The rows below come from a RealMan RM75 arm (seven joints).
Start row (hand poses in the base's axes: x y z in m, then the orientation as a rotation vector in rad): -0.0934 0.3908 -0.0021 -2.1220 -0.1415 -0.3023
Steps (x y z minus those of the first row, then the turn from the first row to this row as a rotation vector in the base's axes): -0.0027 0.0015 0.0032 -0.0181 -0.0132 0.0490; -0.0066 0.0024 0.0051 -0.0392 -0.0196 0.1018; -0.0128 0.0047 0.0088 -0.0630 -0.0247 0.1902; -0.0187 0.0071 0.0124 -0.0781 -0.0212 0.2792; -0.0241 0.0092 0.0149 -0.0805 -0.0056 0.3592; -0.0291 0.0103 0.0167 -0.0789 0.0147 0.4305; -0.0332 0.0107 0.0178 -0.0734 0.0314 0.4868; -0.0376 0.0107 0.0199 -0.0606 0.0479 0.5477; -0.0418 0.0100 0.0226 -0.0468 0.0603 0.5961; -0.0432 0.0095 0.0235 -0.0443 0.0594 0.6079; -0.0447 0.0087 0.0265 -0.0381 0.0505 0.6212
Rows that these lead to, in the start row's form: -0.0961 0.3923 0.0011 -2.1314 -0.2043 -0.2871; -0.1000 0.3932 0.0030 -2.1428 -0.2680 -0.2620; -0.1062 0.3955 0.0067 -2.1485 -0.3692 -0.2137; -0.1121 0.3979 0.0103 -2.1432 -0.4638 -0.1556; -0.1175 0.4000 0.0128 -2.1263 -0.5384 -0.0903; -0.1225 0.4011 0.0146 -2.1062 -0.5995 -0.0256; -0.1266 0.4015 0.0157 -2.0848 -0.6457 0.0257; -0.1310 0.4015 0.0178 -2.0535 -0.6942 0.0788; -0.1352 0.4008 0.0205 -2.0242 -0.7316 0.1196; -0.1366 0.4003 0.0214 -2.0173 -0.7432 0.1255; -0.1381 0.3995 0.0244 -2.0056 -0.7599 0.1235
